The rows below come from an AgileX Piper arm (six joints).
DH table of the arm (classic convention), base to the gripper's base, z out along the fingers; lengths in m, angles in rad. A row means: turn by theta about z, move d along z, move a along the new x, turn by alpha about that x. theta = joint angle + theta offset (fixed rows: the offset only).
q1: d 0.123  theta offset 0  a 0  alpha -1.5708
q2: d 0  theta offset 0.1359  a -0.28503  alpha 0
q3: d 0  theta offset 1.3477  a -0.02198  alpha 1.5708
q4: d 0.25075  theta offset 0  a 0  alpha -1.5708
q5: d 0  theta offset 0  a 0  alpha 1.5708
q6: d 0.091  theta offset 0  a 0  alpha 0
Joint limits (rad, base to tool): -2.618..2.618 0..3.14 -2.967..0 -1.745..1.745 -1.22..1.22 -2.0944..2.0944
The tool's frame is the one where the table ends.
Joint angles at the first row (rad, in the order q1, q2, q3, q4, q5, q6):
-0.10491 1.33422 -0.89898 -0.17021 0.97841 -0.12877
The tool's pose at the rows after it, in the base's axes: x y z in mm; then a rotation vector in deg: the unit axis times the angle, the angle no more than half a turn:
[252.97, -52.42, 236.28, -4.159, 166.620, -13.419]
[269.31, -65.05, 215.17, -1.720, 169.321, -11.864]
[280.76, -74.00, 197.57, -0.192, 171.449, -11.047]
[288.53, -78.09, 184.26, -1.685, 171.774, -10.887]
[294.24, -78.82, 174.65, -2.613, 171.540, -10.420]
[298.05, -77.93, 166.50, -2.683, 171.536, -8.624]
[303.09, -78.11, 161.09, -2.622, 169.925, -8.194]
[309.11, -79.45, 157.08, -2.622, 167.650, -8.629]
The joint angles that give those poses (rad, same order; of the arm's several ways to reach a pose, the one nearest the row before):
-0.16427 1.42959 -0.91404 -0.14598 0.89701 -0.13707
-0.20507 1.53559 -0.94047 -0.12845 0.86151 -0.15150
-0.22891 1.61761 -0.96227 -0.12399 0.83735 -0.15571
-0.23740 1.66980 -0.96850 -0.12401 0.79587 -0.17734
-0.23743 1.70496 -0.97069 -0.11843 0.75921 -0.18866
-0.23779 1.73245 -0.97091 -0.09080 0.73410 -0.20659
-0.23780 1.75211 -0.97094 -0.07825 0.68747 -0.21288
-0.23859 1.77001 -0.97371 -0.07714 0.63257 -0.21288

